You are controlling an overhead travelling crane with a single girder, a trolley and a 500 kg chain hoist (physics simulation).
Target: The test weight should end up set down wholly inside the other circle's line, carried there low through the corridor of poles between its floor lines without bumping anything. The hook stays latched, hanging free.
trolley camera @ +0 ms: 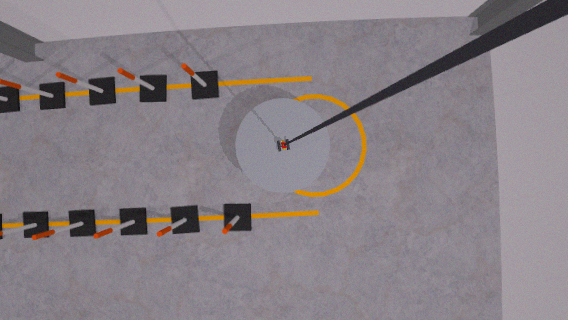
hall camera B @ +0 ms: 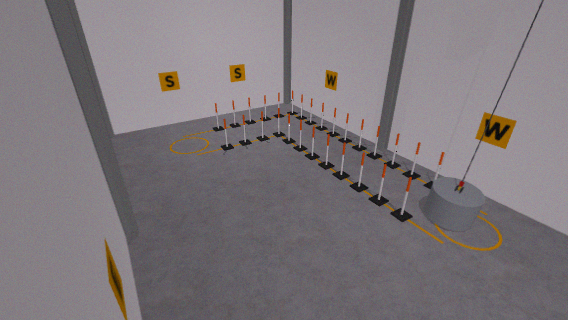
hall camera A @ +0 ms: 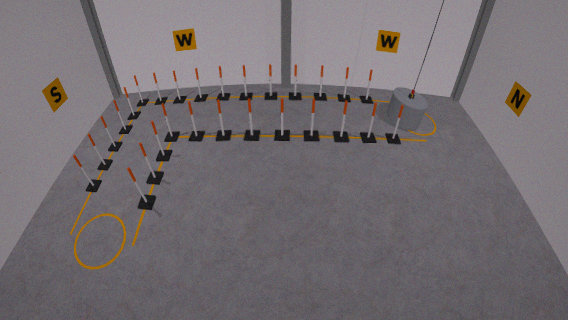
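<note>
The grey round test weight (hall camera A: 406, 114) (hall camera B: 452, 210) (trolley camera: 280, 172) hangs upright, low over the floor at the corridor mouth; its shadow lies to its left in the trolley view. The hook (hall camera A: 412, 94) (hall camera B: 459, 187) (trolley camera: 283, 145) is shut on it at top centre. The chain leans up to the right. The weight covers the left part of the near circle (hall camera A: 435, 125) (hall camera B: 501, 237) (trolley camera: 365, 144) in the trolley view. The other circle (hall camera A: 125, 238) (hall camera B: 189, 153) lies at the corridor's far end. The exact gap under the weight cannot be told.
Two rows of orange-white poles on black bases line the corridor, which bends once at a corner. The nearest bases (trolley camera: 205, 85) (trolley camera: 237, 217) stand left of the weight's middle, one on each side. Floor lines (trolley camera: 280, 81) (trolley camera: 285, 214) run past them. Walls stand behind and to the right.
</note>
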